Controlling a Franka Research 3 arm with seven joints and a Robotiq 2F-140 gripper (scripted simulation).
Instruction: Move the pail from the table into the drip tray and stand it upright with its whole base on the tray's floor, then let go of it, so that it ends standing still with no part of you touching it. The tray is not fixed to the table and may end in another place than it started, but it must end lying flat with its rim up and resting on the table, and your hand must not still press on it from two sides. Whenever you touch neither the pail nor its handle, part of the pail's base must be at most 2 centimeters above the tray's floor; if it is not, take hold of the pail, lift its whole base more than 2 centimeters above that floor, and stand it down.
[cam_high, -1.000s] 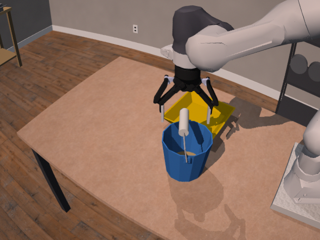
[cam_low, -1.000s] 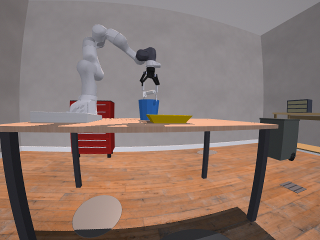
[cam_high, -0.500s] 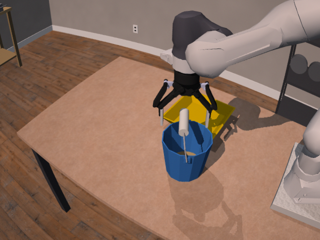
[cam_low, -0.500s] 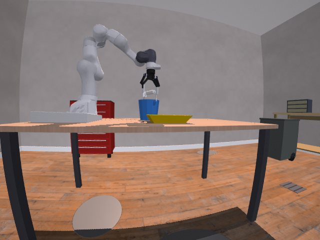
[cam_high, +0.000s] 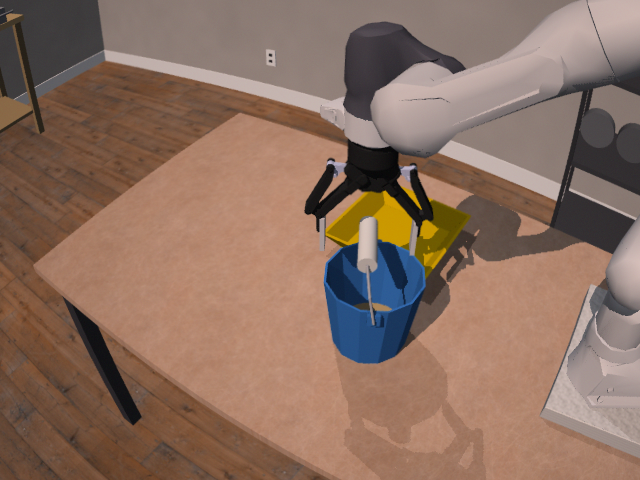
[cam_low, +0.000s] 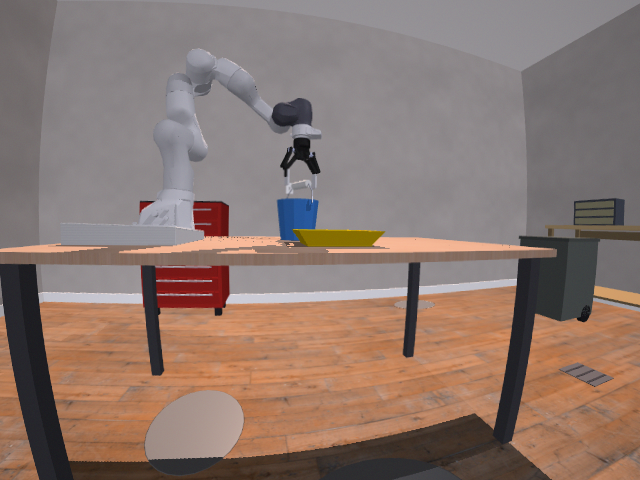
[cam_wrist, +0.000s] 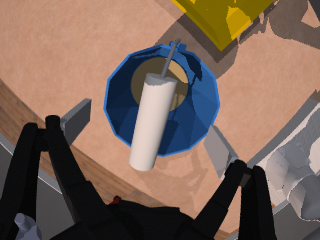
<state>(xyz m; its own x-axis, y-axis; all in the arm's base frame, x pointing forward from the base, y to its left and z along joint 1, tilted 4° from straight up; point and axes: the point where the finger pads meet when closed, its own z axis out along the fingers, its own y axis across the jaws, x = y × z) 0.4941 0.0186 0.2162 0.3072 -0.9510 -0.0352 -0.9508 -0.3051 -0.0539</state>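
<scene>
The pail handle lies 10 mm behind my hand and 30 mm below it. Round my hand: blue pail 10 mm behind, 100 mm below; then yellow drip tray 10 mm ahead, 300 mm to the right, 220 mm below.
</scene>
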